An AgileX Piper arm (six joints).
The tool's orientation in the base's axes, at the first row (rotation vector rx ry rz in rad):
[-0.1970, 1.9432, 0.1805]
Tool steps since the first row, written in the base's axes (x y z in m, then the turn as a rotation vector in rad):
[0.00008, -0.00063, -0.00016, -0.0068, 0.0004, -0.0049]
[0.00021, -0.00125, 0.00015, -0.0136, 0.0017, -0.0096]
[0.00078, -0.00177, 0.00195, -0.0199, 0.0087, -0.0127]
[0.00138, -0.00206, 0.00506, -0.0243, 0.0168, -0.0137]
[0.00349, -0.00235, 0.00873, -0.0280, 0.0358, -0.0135]
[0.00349, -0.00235, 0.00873, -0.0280, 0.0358, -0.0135]
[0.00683, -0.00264, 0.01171, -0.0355, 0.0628, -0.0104]
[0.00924, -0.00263, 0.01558, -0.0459, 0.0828, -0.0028]
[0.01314, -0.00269, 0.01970, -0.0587, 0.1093, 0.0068]
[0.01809, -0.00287, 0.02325, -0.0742, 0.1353, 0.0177]
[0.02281, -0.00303, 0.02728, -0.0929, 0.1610, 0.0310]
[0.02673, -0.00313, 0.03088, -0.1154, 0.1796, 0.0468]
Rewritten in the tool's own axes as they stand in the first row. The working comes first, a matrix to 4 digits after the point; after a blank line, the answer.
The tool's axes in the first row as the columns of a matrix, in the base's axes (used below as rounded here):
[-0.3669, -0.2225, 0.9033]
[-0.0523, 0.9744, 0.2187]
[-0.9288, 0.0330, -0.3691]

[0.00015, -0.00064, -0.00001, 0.0070, 0.0017, -0.0042]
[-0.00015, -0.00126, -0.00014, 0.0138, 0.0044, -0.0084]
[-0.00200, -0.00183, -0.00040, 0.0186, 0.0125, -0.0114]
[-0.00510, -0.00215, -0.00107, 0.0208, 0.0213, -0.0132]
[-0.00927, -0.00278, -0.00058, 0.0209, 0.0407, -0.0125]
[-0.00927, -0.00278, -0.00058, 0.0209, 0.0407, -0.0125]
[-0.01324, -0.00371, 0.00127, 0.0194, 0.0687, -0.0145]
[-0.01772, -0.00410, 0.00202, 0.0151, 0.0908, -0.0223]
[-0.02298, -0.00489, 0.00401, 0.0095, 0.1198, -0.0316]
[-0.02808, -0.00605, 0.00713, 0.0037, 0.1489, -0.0440]
[-0.03355, -0.00713, 0.00987, -0.0031, 0.1786, -0.0601]
[-0.03832, -0.00798, 0.01206, -0.0105, 0.2022, -0.0822]

